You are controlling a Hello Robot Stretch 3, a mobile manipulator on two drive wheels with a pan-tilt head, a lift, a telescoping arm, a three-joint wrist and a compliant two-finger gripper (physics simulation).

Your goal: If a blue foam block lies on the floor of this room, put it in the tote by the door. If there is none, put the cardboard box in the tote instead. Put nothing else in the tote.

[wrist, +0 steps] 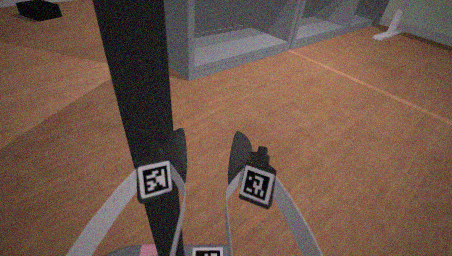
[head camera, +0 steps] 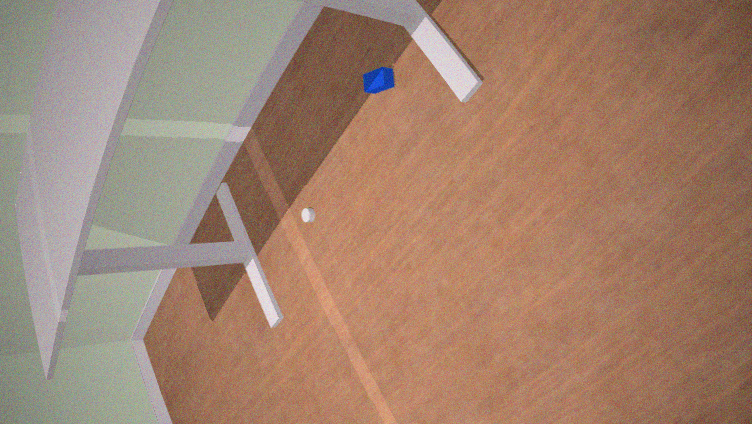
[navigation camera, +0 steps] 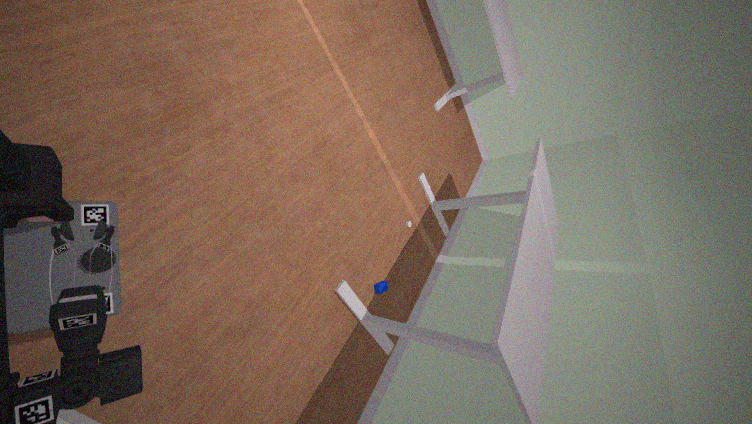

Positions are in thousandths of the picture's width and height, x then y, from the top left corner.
Scene:
my gripper: wrist 463,580; navigation camera 112,520; not seen in the head camera view (out of frame)

